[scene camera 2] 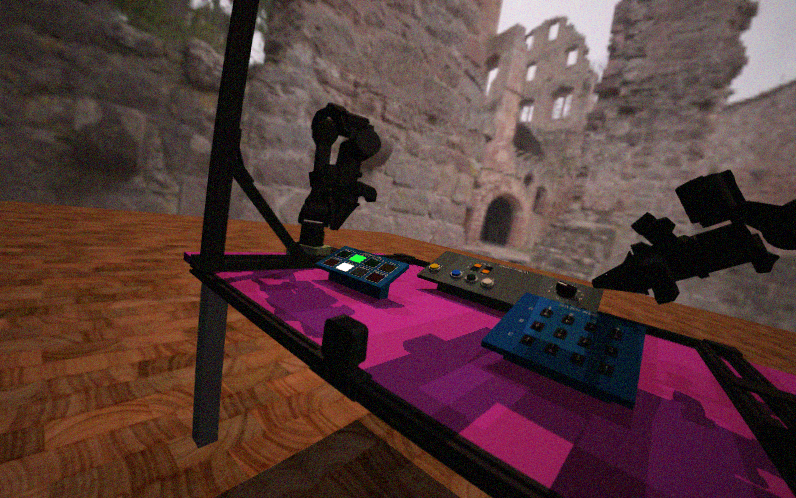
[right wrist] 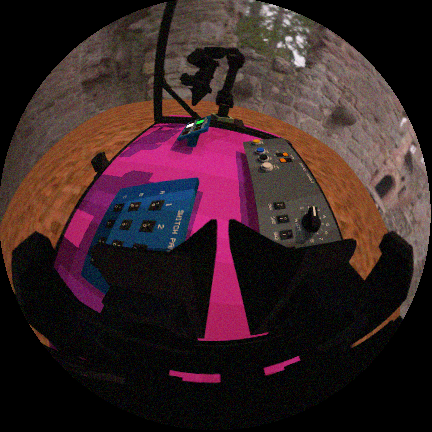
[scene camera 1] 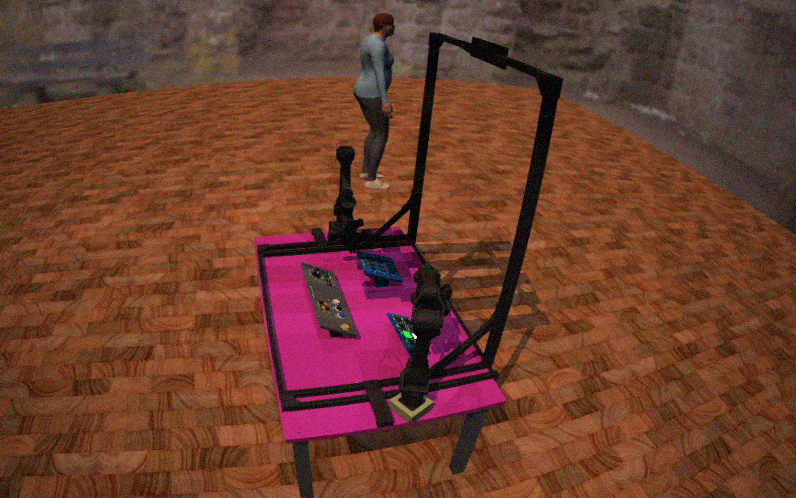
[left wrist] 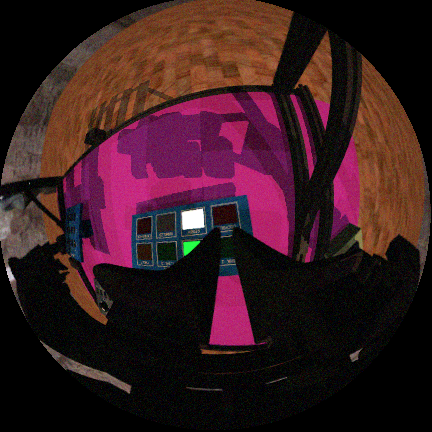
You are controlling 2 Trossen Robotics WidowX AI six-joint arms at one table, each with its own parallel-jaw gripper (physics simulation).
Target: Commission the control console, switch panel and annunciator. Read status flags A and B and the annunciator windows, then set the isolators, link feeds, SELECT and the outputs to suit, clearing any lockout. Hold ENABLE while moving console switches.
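Frame: origin at the left arm's base, x left, y down, z back, level; millimetres.
Seen in the pictures: left gripper, fingertip midpoint: (scene camera 2: 333, 230) (right wrist: 192, 105) (left wrist: 225, 232); right gripper, fingertip midpoint: (scene camera 2: 592, 284) (right wrist: 221, 224) (scene camera 1: 353, 253) (left wrist: 67, 270); left arm's base at its link origin: (scene camera 2: 310, 244) (right wrist: 221, 115) (scene camera 1: 411, 400); right arm's base at its link origin: (left wrist: 59, 246).
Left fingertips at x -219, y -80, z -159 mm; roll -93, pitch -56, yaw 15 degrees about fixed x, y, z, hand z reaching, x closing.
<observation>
Pixels of each thing's top centre, then the offset from my left fingertips to it. "spot": a spot on its surface instead. Level surfaces: height alone.
- grey control console at a spot on its surface: (right wrist: 287, 187) (scene camera 1: 324, 289) spot: dy +53, dx +78, dz -449 mm
- SELECT knob at its top centre: (right wrist: 317, 214) (scene camera 2: 567, 283) dy +20, dx +52, dz -535 mm
- annunciator at its top centre: (left wrist: 174, 255) (scene camera 2: 365, 254) (scene camera 1: 405, 327) (right wrist: 199, 119) dy +41, dx +5, dz -82 mm
- magenta table at its surface level: dy +119 mm
The grey control console (scene camera 1: 326, 291) (scene camera 2: 510, 283) (right wrist: 287, 187) has yellow, blue, black and white buttons, orange-marked switches, black rockers and a SELECT knob (scene camera 2: 566, 288) (right wrist: 311, 221). The blue switch panel (scene camera 1: 378, 267) (scene camera 2: 542, 337) (right wrist: 180, 200) carries rows of black rockers; the right fingers hide part of it in the right wrist view. The annunciator (scene camera 2: 357, 258) (left wrist: 193, 218) (right wrist: 195, 128) shows one green and one white lit window; its other windows are dark. My left gripper (scene camera 2: 336, 226) (left wrist: 225, 232) is shut and empty above the annunciator. My right gripper (scene camera 2: 595, 284) (right wrist: 221, 224) is shut and empty, raised near the console's knob end.
The magenta table (scene camera 1: 328, 369) has a black rail frame around it. A tall black gantry (scene camera 1: 531, 193) rises along one side, with a black block (scene camera 2: 345, 341) on the rail. A person (scene camera 1: 373, 82) stands beyond the right arm's end of the table.
</observation>
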